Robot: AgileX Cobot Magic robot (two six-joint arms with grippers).
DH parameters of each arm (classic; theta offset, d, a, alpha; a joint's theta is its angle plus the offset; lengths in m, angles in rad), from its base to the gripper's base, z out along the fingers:
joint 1: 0 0.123 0 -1.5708
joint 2: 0.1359 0 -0.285 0
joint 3: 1.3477 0 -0.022 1.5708
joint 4: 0 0.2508 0 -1.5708
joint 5: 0 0 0.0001 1.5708
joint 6: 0 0.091 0 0
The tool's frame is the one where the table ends.
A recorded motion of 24 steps. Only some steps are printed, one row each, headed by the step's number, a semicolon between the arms.
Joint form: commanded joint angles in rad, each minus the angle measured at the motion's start. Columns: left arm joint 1, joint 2, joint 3, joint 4, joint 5, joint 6; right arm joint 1, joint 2, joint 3, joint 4, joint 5, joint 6.
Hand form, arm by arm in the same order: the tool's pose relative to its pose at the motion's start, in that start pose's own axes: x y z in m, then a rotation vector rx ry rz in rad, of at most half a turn. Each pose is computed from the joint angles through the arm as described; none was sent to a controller.
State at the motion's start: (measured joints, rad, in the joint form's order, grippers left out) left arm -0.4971 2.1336 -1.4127 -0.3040 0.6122 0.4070; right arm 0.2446 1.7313 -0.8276 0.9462 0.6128 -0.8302
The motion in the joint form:
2: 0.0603 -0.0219 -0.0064 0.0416 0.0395 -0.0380; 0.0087 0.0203 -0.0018 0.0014 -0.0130 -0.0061
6: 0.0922 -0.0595 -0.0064 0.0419 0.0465 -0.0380; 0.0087 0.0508 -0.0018 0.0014 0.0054 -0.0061
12: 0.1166 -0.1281 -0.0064 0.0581 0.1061 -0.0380; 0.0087 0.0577 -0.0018 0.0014 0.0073 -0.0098
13: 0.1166 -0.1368 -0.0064 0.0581 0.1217 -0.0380; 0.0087 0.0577 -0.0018 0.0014 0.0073 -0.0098
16: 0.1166 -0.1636 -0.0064 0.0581 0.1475 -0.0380; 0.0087 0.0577 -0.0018 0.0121 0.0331 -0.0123
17: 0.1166 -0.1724 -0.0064 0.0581 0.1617 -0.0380; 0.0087 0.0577 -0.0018 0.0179 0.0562 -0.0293
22: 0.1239 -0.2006 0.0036 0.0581 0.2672 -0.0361; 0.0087 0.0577 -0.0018 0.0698 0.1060 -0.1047
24: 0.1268 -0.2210 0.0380 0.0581 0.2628 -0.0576; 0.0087 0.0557 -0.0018 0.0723 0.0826 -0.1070
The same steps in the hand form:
2: 0.0030 0.0248 -0.0142 -0.0334 0.0122 -0.0559; 0.0006 -0.0011 0.0061 0.0064 0.0109 -0.0036
6: 0.0011 0.0357 -0.0318 -0.0494 -0.0208 -0.0787; 0.0044 -0.0040 0.0139 -0.0067 0.0502 0.0108
12: 0.0008 0.0401 -0.0612 -0.0587 -0.0300 -0.0776; 0.0051 -0.0048 0.0156 -0.0081 0.0576 0.0103
13: 0.0012 0.0390 -0.0647 -0.0544 -0.0240 -0.0763; 0.0051 -0.0048 0.0156 -0.0081 0.0576 0.0103
16: 0.0008 0.0362 -0.0754 -0.0501 -0.0260 -0.0718; 0.0062 -0.0027 0.0155 -0.0315 0.0699 0.0171
17: 0.0012 0.0351 -0.0789 -0.0465 -0.0213 -0.0703; 0.0073 -0.0009 0.0153 -0.0517 0.0821 0.0052
22: 0.0109 0.0316 -0.0888 -0.0115 0.0575 -0.0735; 0.0078 0.0045 0.0149 -0.1128 0.0862 -0.0280
24: 0.0179 0.0305 -0.0905 -0.0116 0.0663 -0.1004; 0.0063 0.0032 0.0146 -0.0951 0.0690 -0.0293

